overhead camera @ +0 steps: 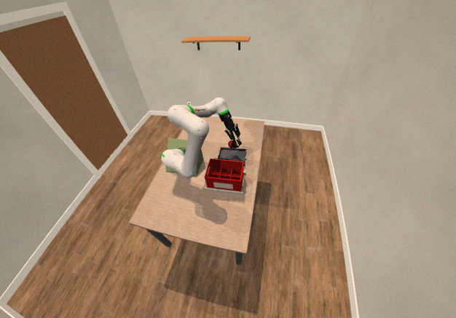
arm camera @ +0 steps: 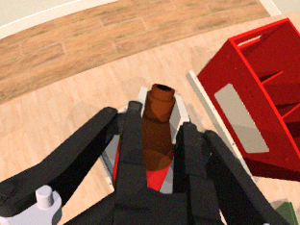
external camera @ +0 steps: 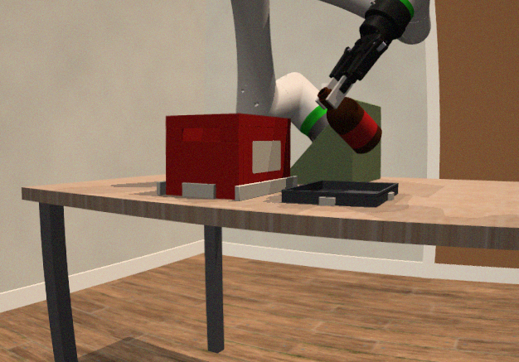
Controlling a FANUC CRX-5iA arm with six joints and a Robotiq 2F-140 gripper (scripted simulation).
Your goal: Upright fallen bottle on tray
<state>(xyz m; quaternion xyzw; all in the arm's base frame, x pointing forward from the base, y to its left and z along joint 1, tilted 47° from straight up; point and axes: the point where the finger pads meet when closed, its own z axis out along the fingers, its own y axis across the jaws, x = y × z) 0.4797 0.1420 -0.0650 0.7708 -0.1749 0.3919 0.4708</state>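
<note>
My hand is 20 mm past the brown bottle, 20 mm to the right of it and 50 mm above it. Round my hand: dark tray (60 mm behind, 10 mm to the left, 200 mm below); red crate (70 mm behind, 270 mm to the right, 130 mm below).
</note>
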